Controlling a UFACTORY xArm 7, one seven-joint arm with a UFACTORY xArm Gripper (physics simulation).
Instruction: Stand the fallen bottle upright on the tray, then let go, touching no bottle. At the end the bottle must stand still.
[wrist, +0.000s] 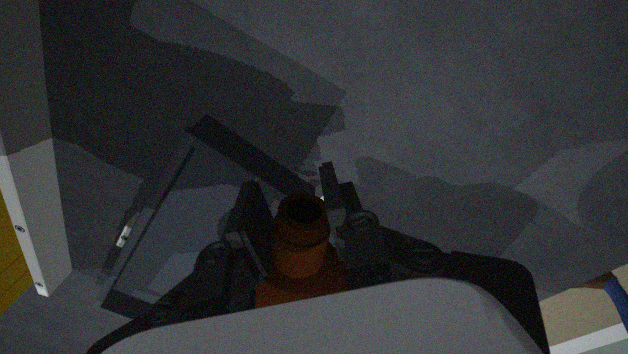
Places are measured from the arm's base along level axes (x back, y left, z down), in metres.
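Pixels of known places: gripper, fingertip midpoint: (295, 194).
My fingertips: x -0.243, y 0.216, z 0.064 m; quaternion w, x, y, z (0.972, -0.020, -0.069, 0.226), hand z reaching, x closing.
Note:
Ahead of a thing's pixels: the offset from my fingertips to its middle. "spot": to the spot under its first point.
An orange-brown bottle @[dx -0.051, dy +0.056, dz -0.013 m] (301, 257) shows its open mouth and neck toward the camera at the lower middle of the wrist view; its lower body is hidden behind the pale gripper housing. My gripper (295, 194) is shut on the bottle's neck, with one dark finger at each side. The tray @[spot: dx -0.013, dy -0.028, dz +0.022 m] (250, 151), blue-grey with dark raised rims, lies tilted across the view beyond and to the left of the bottle. The bottle's base and its contact with the tray are hidden.
A pale upright panel @[spot: dx -0.174, dy -0.089, dz +0.015 m] (47, 215) with screws stands at the left edge, with a yellow surface (9, 265) beyond it. A small white piece @[spot: dx -0.142, dy -0.041, dz +0.014 m] (123, 236) is at the tray's left side. A blue object (618, 302) and a beige surface (570, 310) show at the lower right.

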